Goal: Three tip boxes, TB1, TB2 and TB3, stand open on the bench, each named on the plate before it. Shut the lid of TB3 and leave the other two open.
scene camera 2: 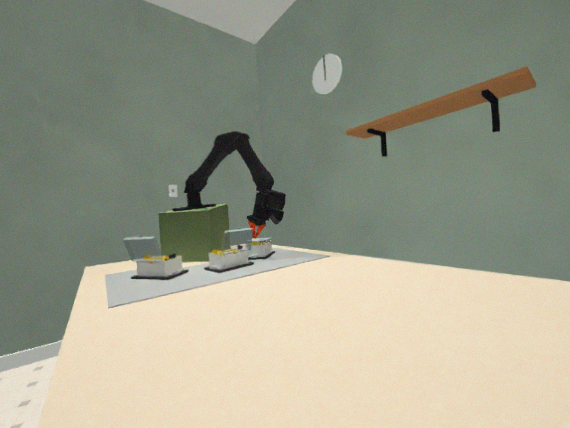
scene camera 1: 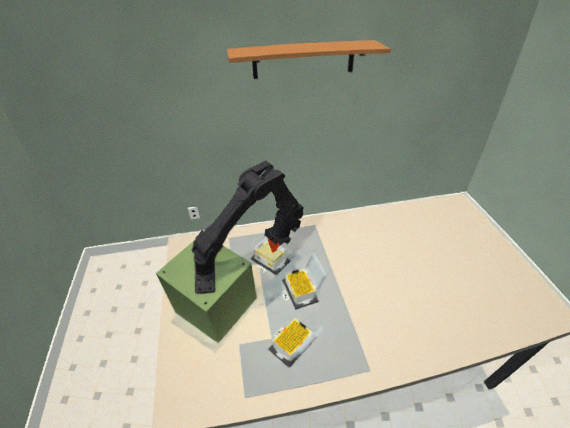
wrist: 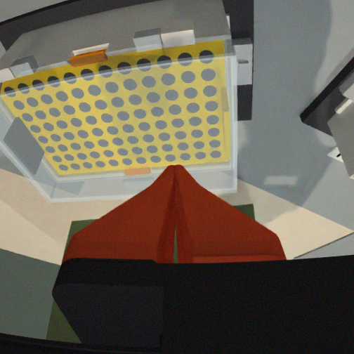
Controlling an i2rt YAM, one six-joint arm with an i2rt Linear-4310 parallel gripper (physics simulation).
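Places are measured from the arm's base along level axes (x ahead, y left, z up), in millimetres.
Pixels of known places: gripper, between the fingertips: (scene camera 2: 254,238) (scene camera 1: 273,252); arm's base, origin of its link: (scene camera 2: 195,208) (scene camera 1: 205,269).
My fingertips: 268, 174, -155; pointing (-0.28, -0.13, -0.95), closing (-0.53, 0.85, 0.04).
Observation:
Ahead of a thing's pixels: the offset from my fingertips to its top centre, as dx, dy, dz. "spot": to the spot under its first point. Level surfaces: height alone.
The box nearest the back wall (scene camera 1: 272,261) (scene camera 2: 260,249) has its clear lid {spot: +28, +25, -12} (scene camera 2: 262,240) (wrist: 212,185) down over the yellow tip rack; whether it is fully latched I cannot tell. My gripper (scene camera 1: 273,251) (scene camera 2: 255,237) (wrist: 174,176) is shut and empty, its red tips at or close above that lid. The middle box {+75, -167, -21} (scene camera 1: 301,286) (scene camera 2: 227,260) stands open, its lid {spot: +158, -149, +15} (scene camera 1: 316,270) (scene camera 2: 238,237) upright. The third box {+4, -385, -21} (scene camera 1: 292,340) (scene camera 2: 160,267), farthest from the wall, is open too, its lid (scene camera 2: 143,247) raised. The lettering on the name plates is too small to read.
The boxes stand on a grey mat {dz -87} (scene camera 1: 345,355) (scene camera 2: 175,286) on the pale bench. The green pedestal (scene camera 1: 227,310) (scene camera 2: 192,237) carries the arm beside the mat. An orange-brown shelf (scene camera 1: 307,51) (scene camera 2: 440,106) is high on the wall.

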